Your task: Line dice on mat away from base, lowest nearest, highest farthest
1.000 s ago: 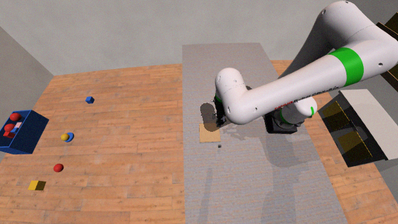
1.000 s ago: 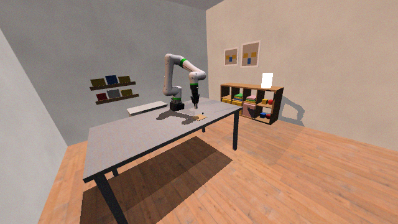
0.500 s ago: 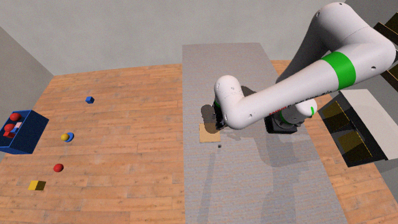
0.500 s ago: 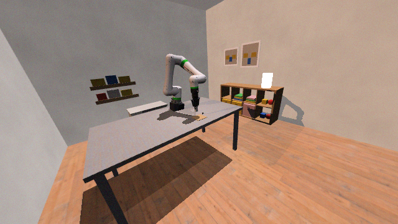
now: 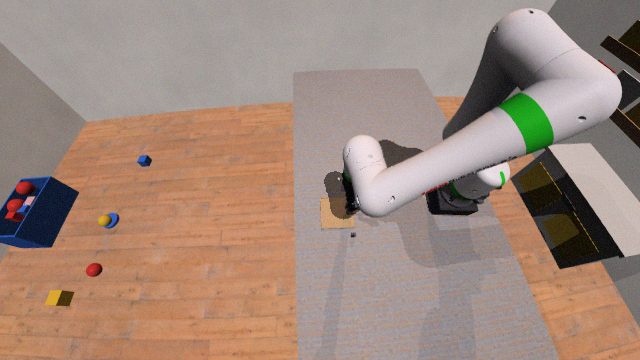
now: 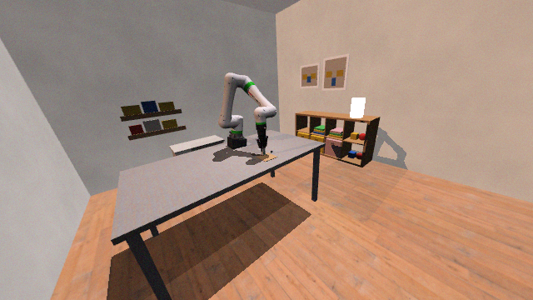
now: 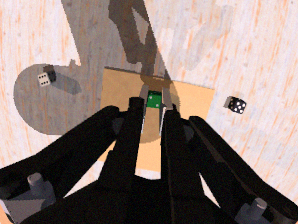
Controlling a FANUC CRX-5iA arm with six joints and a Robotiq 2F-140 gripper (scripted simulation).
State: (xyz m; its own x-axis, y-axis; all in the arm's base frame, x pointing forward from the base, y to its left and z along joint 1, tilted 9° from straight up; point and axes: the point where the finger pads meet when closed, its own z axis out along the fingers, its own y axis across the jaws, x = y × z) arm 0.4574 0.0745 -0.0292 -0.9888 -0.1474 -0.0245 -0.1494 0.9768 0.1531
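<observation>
Right now the green die is 3 cm below my hand. Also, from my hand: black die 11 cm to the left, 4 cm below, 2 cm behind; then tan mat 5 cm below, 5 cm ahead, 1 cm to the left; then white die 14 cm to the right, 4 cm below, 1 cm ahead.
</observation>
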